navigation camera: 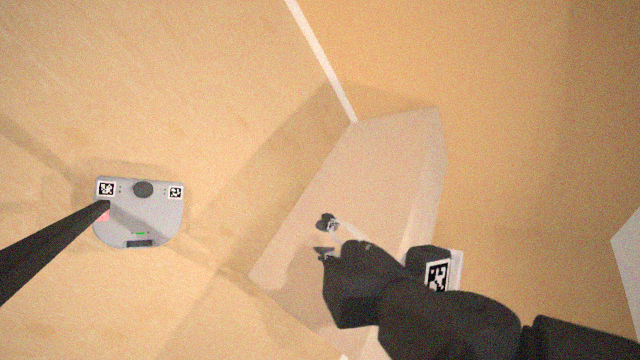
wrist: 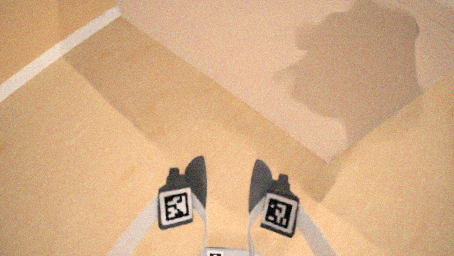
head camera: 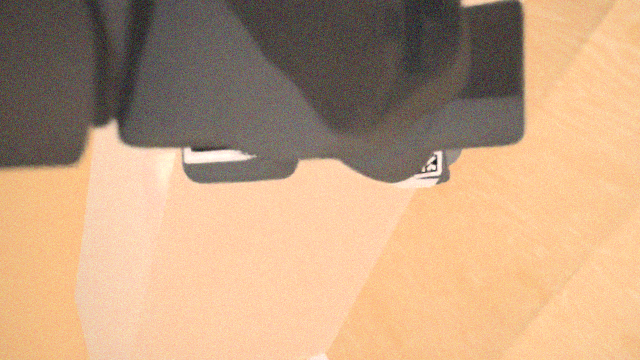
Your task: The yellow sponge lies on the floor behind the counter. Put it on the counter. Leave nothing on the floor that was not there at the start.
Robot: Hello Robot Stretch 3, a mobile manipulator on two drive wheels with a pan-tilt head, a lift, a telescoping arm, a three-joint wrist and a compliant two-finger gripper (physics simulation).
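Seen in the pictures: gripper, fingertip midpoint: (navigation camera: 322, 234) (wrist: 228, 176); robot's base, origin of the base link: (navigation camera: 143, 188).
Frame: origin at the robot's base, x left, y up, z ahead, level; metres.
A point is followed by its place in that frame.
The yellow sponge does not show in any view. The pale counter (head camera: 280, 250) @(x -1.255, y 0.513, z 0.262 m) (navigation camera: 385, 160) @(x -1.298, y 0.631, z 0.318 m) (wrist: 210, 40) @(x -1.125, y 0.328, z 0.089 m) is seen from above, with floor on both sides of it. My gripper (navigation camera: 325, 238) @(x -0.273, y 0.993, z -0.021 m) (wrist: 228, 176) @(x -0.273, y 0.993, z -0.021 m) is open, with nothing between its fingers. In the navigation view it overlaps the counter's pale top; its height above the top cannot be told. In the wrist view floor shows beyond the fingers, and a dark shadow lies across the counter. In the head view the dark wrist and arm fill the upper part and hide part of the counter; the fingertips cannot be made out there.
My grey base (navigation camera: 140, 212) @(x 0.004, y 0.160, z -0.097 m) stands on the floor to the left of the counter in the navigation view. A white strip (navigation camera: 320, 55) @(x -1.111, y 0.048, z 1.335 m) (wrist: 60, 52) @(x -1.299, y 0.028, z 1.192 m) runs from the counter's end. A pale block (navigation camera: 630, 265) @(x -2.856, y 2.438, z -0.429 m) shows at the right edge of the navigation view.
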